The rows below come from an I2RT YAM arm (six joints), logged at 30 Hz.
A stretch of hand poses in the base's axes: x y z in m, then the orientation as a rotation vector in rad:
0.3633 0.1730 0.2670 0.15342 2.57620 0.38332
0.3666 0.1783 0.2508 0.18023 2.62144 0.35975
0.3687 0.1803 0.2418 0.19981 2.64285 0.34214
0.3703 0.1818 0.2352 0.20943 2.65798 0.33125
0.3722 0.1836 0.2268 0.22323 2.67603 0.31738
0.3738 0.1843 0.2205 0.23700 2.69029 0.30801
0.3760 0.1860 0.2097 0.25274 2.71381 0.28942
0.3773 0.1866 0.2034 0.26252 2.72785 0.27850
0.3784 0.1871 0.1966 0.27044 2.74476 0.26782
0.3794 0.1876 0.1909 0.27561 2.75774 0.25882
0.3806 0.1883 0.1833 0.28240 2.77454 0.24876
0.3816 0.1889 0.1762 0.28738 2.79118 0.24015
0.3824 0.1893 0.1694 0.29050 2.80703 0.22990
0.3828 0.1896 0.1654 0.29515 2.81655 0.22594
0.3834 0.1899 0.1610 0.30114 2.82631 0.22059
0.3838 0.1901 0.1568 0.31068 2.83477 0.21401
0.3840 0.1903 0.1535 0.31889 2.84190 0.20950
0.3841 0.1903 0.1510 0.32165 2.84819 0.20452
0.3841 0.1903 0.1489 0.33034 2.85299 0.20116
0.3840 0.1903 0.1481 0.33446 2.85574 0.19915
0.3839 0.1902 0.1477 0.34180 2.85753 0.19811
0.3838 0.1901 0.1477 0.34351 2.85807 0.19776
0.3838 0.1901 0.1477 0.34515 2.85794 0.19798
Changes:
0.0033 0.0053 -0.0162 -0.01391 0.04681 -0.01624
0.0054 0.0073 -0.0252 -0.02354 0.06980 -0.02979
0.0070 0.0088 -0.0318 -0.03001 0.08555 -0.03605
0.0089 0.0106 -0.0402 -0.03781 0.10477 -0.04519
0.0105 0.0113 -0.0465 -0.04225 0.12060 -0.05392
0.0127 0.0130 -0.0573 -0.05300 0.14550 -0.06411
0.0140 0.0136 -0.0636 -0.05915 0.16051 -0.07032
0.0151 0.0141 -0.0704 -0.06554 0.17807 -0.07466
0.0161 0.0146 -0.0761 -0.07112 0.19139 -0.07750
0.0173 0.0153 -0.0837 -0.07718 0.20874 -0.08087
0.0183 0.0159 -0.0908 -0.08254 0.22568 -0.08274
0.0191 0.0163 -0.0976 -0.08929 0.24149 -0.08383
0.0195 0.0166 -0.1016 -0.09130 0.25157 -0.08584
0.0201 0.0169 -0.1060 -0.09398 0.26210 -0.08892
0.0205 0.0171 -0.1102 -0.09676 0.27202 -0.09476
0.0207 0.0173 -0.1135 -0.09836 0.28046 -0.09956
0.0208 0.0173 -0.1160 -0.10129 0.28705 -0.10108
0.0208 0.0173 -0.1181 -0.10197 0.29335 -0.10638
0.0207 0.0173 -0.1189 -0.10258 0.29680 -0.10887
0.0206 0.0172 -0.1193 -0.10191 0.29996 -0.11342
0.0205 0.0171 -0.1193 -0.10182 0.30081 -0.11447
0.0205 0.0171 -0.1193 -0.10136 0.30101 -0.11551

